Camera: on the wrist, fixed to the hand. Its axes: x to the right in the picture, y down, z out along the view.
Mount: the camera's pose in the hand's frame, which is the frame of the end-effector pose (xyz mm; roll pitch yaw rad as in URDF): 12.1 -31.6 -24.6 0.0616 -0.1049 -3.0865
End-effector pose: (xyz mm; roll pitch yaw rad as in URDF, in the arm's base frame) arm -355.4 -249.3 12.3 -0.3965 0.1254 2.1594
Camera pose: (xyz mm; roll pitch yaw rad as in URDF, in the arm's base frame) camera -329.2 -218.9 0.4 0.4591 -0.2434 -0.9718
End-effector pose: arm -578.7 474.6 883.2 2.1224 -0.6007 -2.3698
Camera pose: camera -565.4 435.2 878.5 -2.0098 0.7010 0.8510
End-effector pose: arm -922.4 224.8 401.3 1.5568 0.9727 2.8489
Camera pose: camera -910.6 196.0 373.3 -1.6325 -0.9118 -0.1196
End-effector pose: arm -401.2 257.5 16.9 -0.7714 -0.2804 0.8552
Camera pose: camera -364.3 239.2 24.5 0.8283 0.1668 -2.3206
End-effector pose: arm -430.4 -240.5 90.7 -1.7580 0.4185 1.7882
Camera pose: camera -418.0 -211.6 118.3 1.8755 -0.4499 -1.4793
